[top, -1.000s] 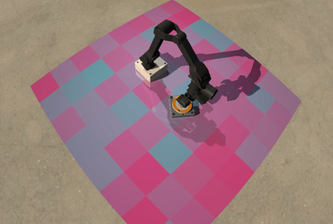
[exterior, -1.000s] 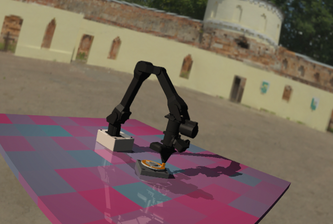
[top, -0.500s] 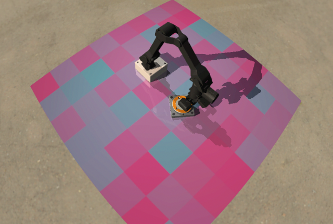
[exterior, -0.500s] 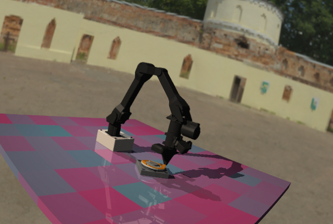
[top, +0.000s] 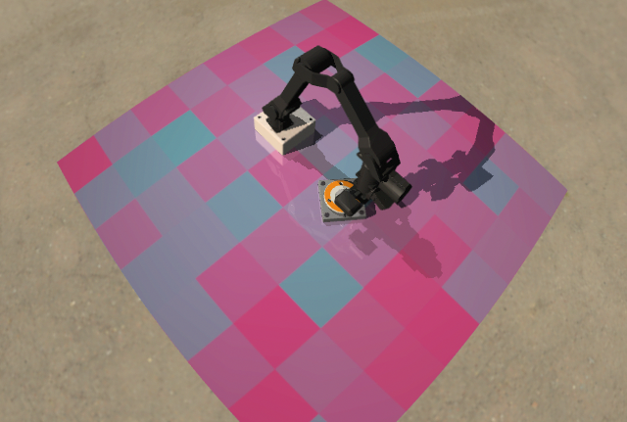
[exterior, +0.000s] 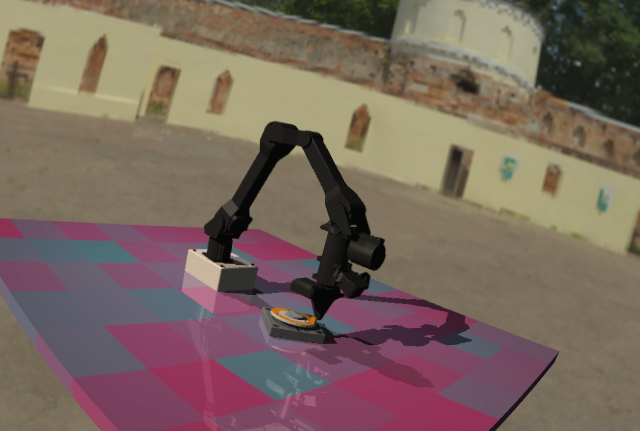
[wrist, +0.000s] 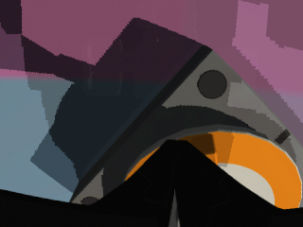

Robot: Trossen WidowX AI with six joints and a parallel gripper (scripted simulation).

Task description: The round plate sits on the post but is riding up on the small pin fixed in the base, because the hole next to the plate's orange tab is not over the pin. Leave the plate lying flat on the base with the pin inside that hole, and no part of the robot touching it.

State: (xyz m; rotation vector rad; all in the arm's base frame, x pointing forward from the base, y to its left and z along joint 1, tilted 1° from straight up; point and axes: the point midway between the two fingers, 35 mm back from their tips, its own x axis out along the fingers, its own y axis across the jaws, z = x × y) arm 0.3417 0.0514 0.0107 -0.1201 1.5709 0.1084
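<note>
The square base lies 4 cm behind my gripper tip, 3 cm to the right of it and 2 cm below it.
</note>
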